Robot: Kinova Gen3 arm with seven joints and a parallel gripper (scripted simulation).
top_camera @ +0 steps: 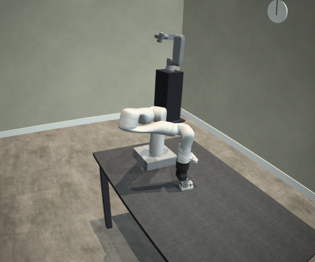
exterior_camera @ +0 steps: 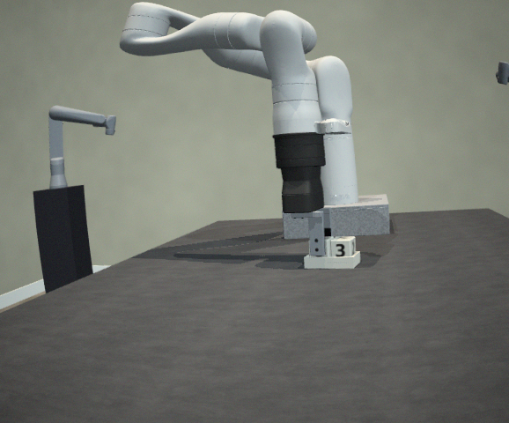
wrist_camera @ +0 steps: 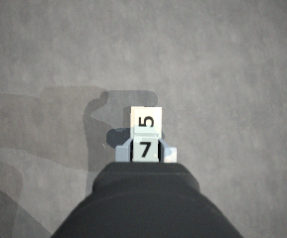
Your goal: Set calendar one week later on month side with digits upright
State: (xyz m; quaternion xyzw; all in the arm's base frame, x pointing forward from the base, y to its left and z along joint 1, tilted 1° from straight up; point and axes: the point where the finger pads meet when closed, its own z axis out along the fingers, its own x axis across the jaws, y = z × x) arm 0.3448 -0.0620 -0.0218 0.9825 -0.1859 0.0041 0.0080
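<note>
Now: the white tray 3 cm below my hand, 2 cm to the left of it and 1 cm ahead of it.
</note>
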